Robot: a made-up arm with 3 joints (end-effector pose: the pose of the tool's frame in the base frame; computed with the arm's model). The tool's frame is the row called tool.
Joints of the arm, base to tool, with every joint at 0 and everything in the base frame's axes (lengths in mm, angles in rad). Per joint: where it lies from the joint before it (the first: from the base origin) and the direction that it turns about. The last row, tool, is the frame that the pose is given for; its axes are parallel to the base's.
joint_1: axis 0 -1 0 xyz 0 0 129
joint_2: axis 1 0 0 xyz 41 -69 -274
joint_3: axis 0 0 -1 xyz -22 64 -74
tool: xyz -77 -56 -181
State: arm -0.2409 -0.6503 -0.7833
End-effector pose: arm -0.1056 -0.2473 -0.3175 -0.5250 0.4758 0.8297
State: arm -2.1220 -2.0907 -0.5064
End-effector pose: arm -0.0979 -0.2792 0.2140 -0.9119 1.6150 2.4162
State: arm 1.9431 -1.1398 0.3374
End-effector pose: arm 0.4117 -0.2854 0.2123 -0.4651 -1.8689 -1.3169
Working (the frame after each row of the table, in the pose's form):
after joint_1: 0.0000 0.0000 0.1290 0.0000 -1.9431 0.0000
after joint_2: 0.2403 -0.0690 0.2669 -0.7441 -1.7001 -1.0894
after joint_3: 0.3313 -0.1095 0.2788 -0.4651 -1.8689 -1.3169

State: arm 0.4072 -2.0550 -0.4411
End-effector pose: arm 0.0301 -0.2856 -0.0083 -2.0058 0.1942 -0.1387
Working (the frame after each row of the table, in the pose's form):
after joint_1: 0.0000 0.0000 0.1290 0.0000 -0.4072 0.0000
after joint_2: 0.1462 -0.0690 -0.1064 -2.0219 -0.2521 -0.4174
after joint_3: 0.1348 -0.1643 -0.1355 -2.0058 0.1942 -0.1387

